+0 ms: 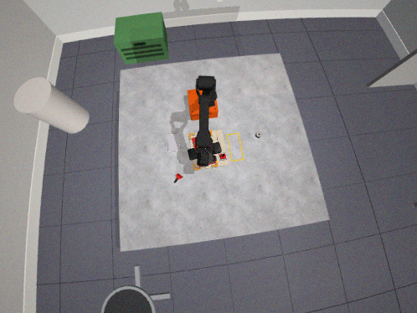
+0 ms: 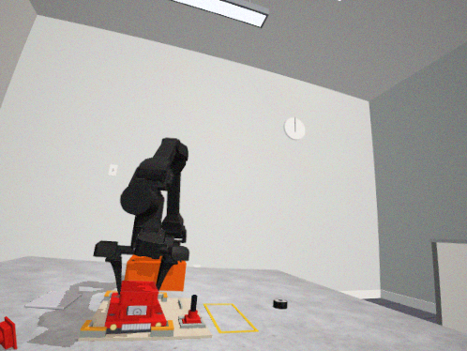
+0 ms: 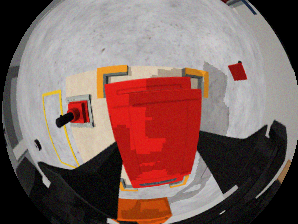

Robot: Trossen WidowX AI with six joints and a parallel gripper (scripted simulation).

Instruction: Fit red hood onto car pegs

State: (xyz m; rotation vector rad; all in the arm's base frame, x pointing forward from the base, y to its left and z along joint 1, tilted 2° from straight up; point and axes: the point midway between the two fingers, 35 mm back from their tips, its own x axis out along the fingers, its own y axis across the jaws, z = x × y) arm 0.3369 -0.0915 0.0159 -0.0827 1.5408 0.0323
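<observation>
My gripper tip is now 3 cm above the grey engine block and 1 cm to the right of it. Also, from my gripper tip: red hood: 1 cm above.
</observation>
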